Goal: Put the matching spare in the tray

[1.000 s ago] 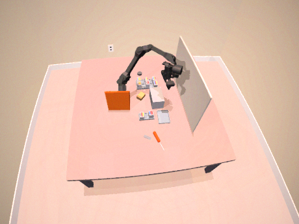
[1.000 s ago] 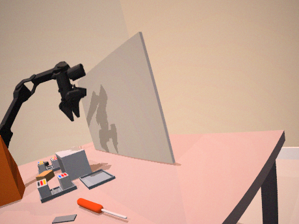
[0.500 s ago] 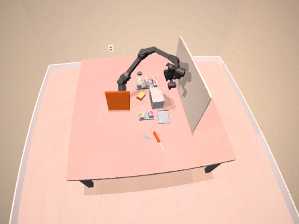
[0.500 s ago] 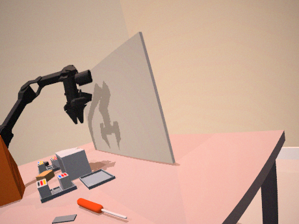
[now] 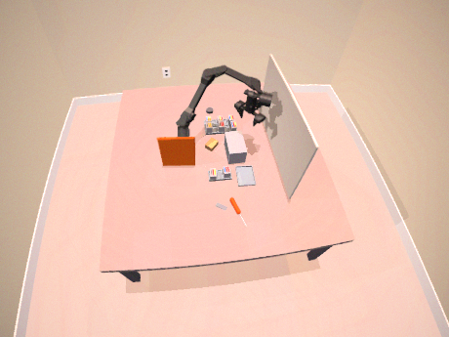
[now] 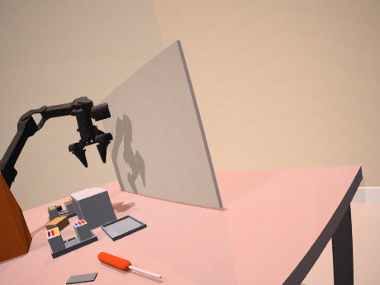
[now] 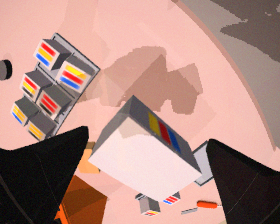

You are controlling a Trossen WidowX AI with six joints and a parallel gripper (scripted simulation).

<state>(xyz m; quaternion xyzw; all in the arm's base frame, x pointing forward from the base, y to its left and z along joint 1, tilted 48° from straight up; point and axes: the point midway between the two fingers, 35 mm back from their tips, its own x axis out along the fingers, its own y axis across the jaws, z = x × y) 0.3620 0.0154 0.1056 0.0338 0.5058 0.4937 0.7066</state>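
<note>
Now: gripper tip 13 cm above the grey spare, 10 cm to the right of it and 6 cm past it. The rest, counted from my gripper tip: mounted unit (12 cm below, 7 cm to the right, 7 cm behind); then tan block (20 cm behind, 16 cm below, 3 cm to the right); then tall grey panel (18 cm ahead, 6 cm to the right, 5 cm above).
</note>
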